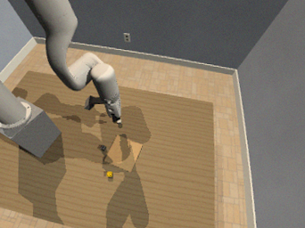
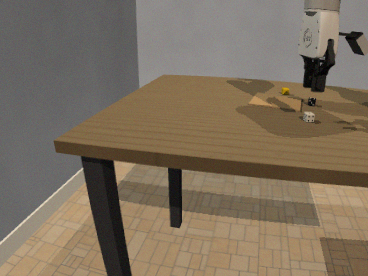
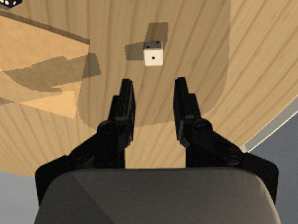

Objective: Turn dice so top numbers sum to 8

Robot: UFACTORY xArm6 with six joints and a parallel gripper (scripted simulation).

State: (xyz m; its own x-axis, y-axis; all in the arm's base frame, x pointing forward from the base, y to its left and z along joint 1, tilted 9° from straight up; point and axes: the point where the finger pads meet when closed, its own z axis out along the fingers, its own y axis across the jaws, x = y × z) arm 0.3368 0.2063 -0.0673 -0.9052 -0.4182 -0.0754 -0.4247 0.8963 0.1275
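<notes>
My gripper is now 90 mm above the white die. From my hand the other things lie so: black die: 10 mm behind, 150 mm to the right, 90 mm below; then tan mat: 90 mm ahead, 140 mm to the right, 90 mm below; then yellow die: 70 mm ahead, 250 mm to the right, 90 mm below.
</notes>
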